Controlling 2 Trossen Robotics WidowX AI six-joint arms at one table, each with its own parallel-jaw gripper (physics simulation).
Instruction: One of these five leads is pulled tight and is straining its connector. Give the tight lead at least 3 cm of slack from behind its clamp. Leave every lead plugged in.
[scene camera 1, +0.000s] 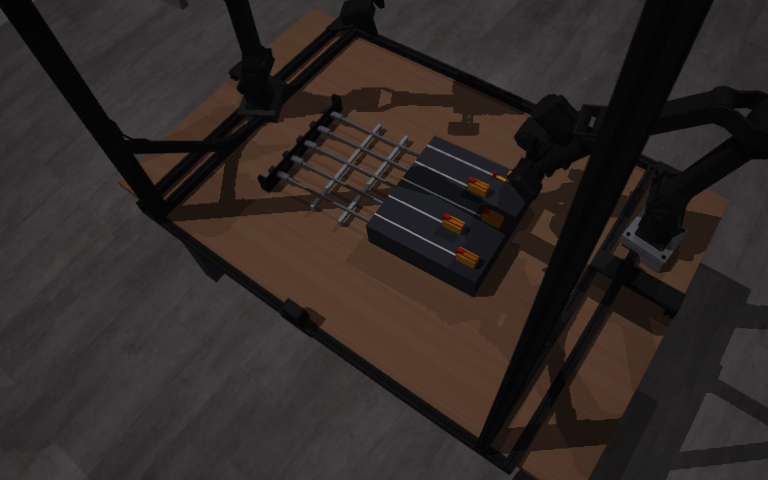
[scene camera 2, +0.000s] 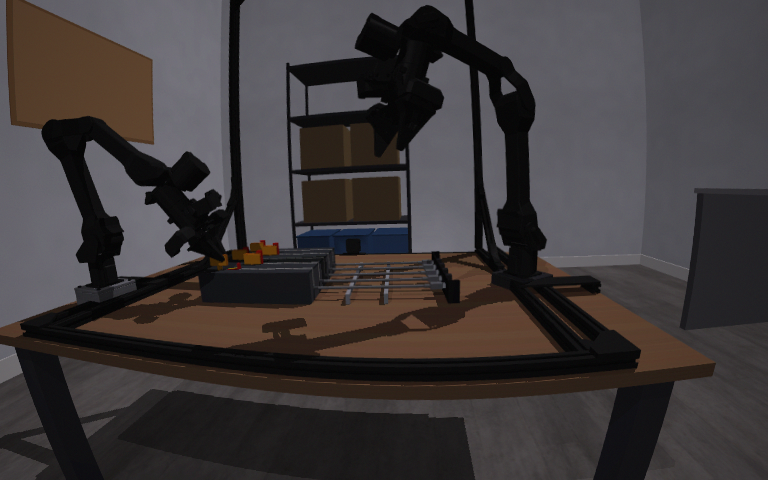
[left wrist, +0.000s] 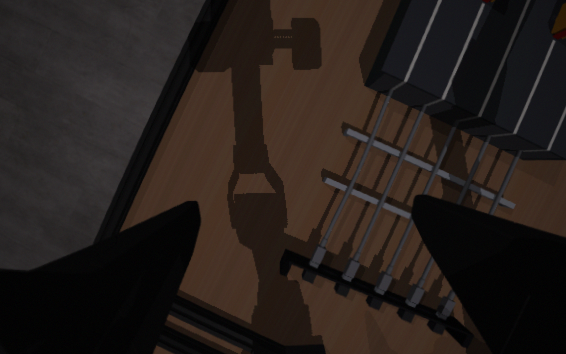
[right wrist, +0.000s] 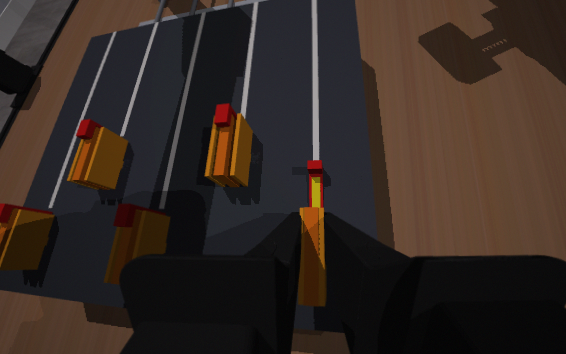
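Seen in the pictures: left gripper, fingertip midpoint: (scene camera 1: 379, 21) (scene camera 2: 387, 153) (left wrist: 306, 208); right gripper, fingertip midpoint: (scene camera 1: 509, 176) (scene camera 2: 225, 259) (right wrist: 310, 221); left arm's base, link origin: (scene camera 1: 260, 99) (scene camera 2: 522, 273); right arm's base, link origin: (scene camera 1: 655, 232) (scene camera 2: 105, 283).
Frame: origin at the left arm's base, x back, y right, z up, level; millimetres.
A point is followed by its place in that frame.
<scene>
Five thin leads run from grey plugs (scene camera 1: 284, 176) @(y 235, x -120, z 3 mm) (left wrist: 318, 257) @(y 41, x -205, z 3 mm) in a black rail (scene camera 1: 266, 182) @(y 258, x -84, z 8 mm) (scene camera 2: 453, 291) @(y -9, x -200, z -3 mm) over a dark block (scene camera 1: 421, 249) @(y 414, x -449, z 39 mm) (scene camera 2: 254, 285) (right wrist: 280, 125) @(y 227, x -543, z 39 mm). All five plugs sit at the rail; which lead is tight I cannot tell. Orange clamps with red ends (scene camera 1: 467, 257) @(y 434, x -539, z 60 mm) (right wrist: 241, 150) @(y 255, x -558, z 56 mm) stand on the block at the lead ends. My right gripper (scene camera 1: 511, 177) @(y 236, x -614, z 60 mm) (scene camera 2: 220, 258) @(y 236, x -614, z 60 mm) (right wrist: 310, 221) @(y 236, x -614, z 60 mm) is shut on the orange clamp (right wrist: 312, 250) @(y 240, x -628, z 72 mm) of the outermost lead (scene camera 1: 464, 160) @(y 185, x -519, z 39 mm) (right wrist: 315, 75) @(y 188, x -518, z 39 mm), with a yellow strip showing before it. My left gripper (scene camera 2: 389, 149) @(y 3, x -323, z 252 mm) (left wrist: 306, 208) @(y 3, x -323, z 252 mm) is open, high above the table, and does not show in scene camera 1.
Two grey crossbars (scene camera 1: 342, 218) @(y 328, x -269, z -7 mm) (left wrist: 385, 149) @(y 141, x -353, z -6 mm) lie under the leads between rail and block. Black frame beams (scene camera 2: 339, 365) @(y -159, x -466, z -8 mm) edge the table, and uprights (scene camera 1: 611, 169) @(y 770, x -593, z 775 mm) rise from it. A shelf rack (scene camera 2: 288, 147) with boxes stands behind.
</scene>
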